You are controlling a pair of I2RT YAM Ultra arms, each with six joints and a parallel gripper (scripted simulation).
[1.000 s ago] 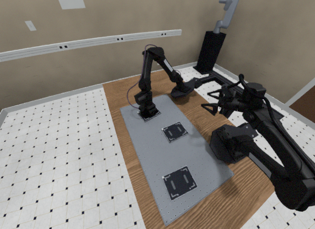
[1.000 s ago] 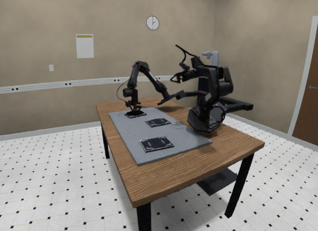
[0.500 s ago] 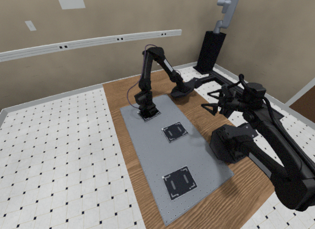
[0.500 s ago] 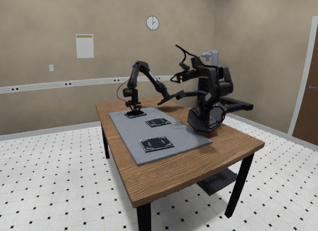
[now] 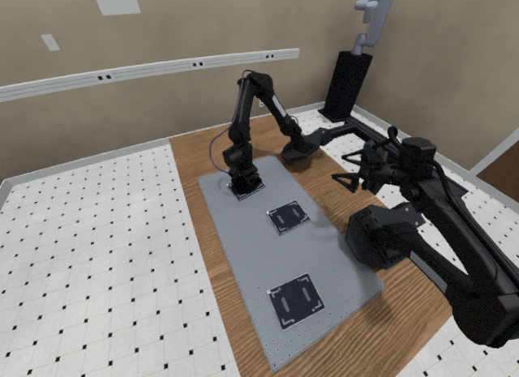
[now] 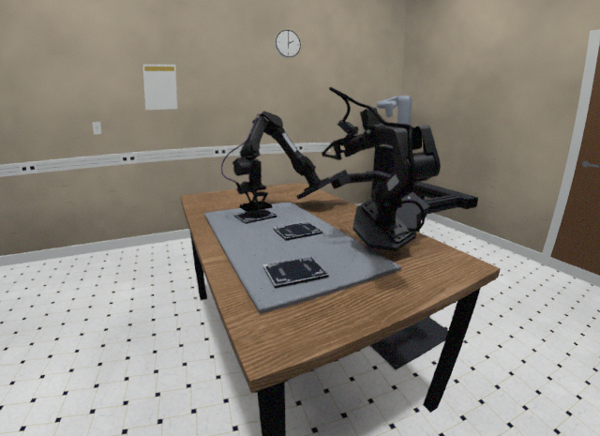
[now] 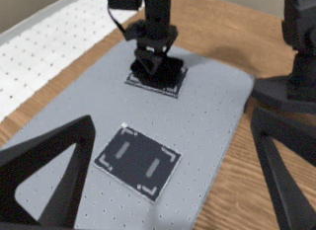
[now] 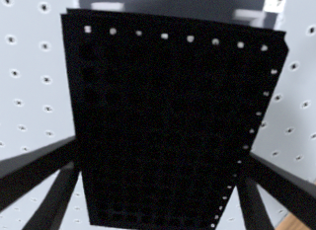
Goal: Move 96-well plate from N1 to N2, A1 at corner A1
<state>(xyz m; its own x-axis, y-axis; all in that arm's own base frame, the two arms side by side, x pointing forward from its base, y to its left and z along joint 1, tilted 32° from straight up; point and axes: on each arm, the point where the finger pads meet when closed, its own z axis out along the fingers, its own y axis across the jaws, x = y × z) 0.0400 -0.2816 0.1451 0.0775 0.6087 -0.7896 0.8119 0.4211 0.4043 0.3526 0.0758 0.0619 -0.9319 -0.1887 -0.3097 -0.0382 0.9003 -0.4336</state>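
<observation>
My left hand is 29 cm to the left of the black 96-well plate, 27 cm above it and 22 cm short of it.
</observation>
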